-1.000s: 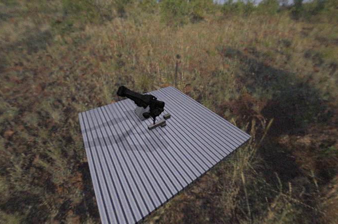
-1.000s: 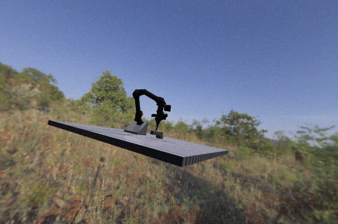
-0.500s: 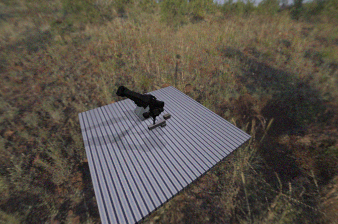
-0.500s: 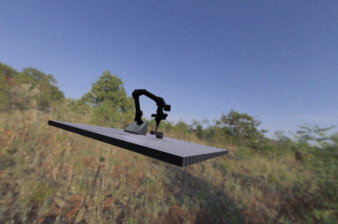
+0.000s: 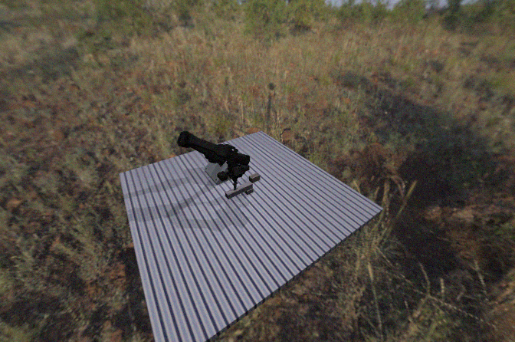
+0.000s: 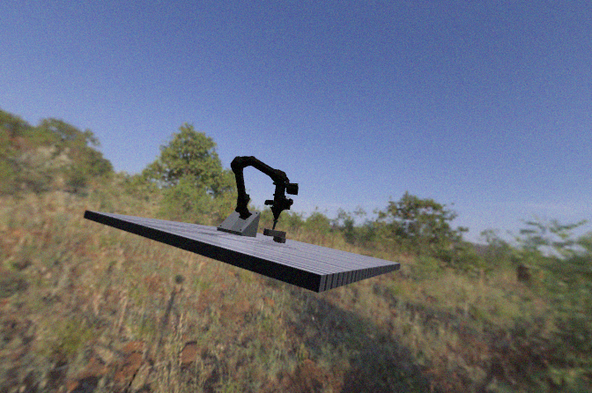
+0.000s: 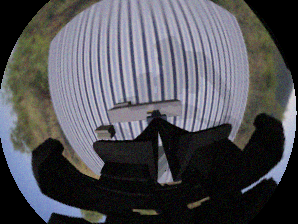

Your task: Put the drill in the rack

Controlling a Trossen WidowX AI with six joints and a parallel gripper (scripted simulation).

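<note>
Right now the dark drill is 30 mm below my gripper tip. The rest, counted from my gripper tip: grey block: 180 mm to the left, 110 mm below, 110 mm behind.
</note>
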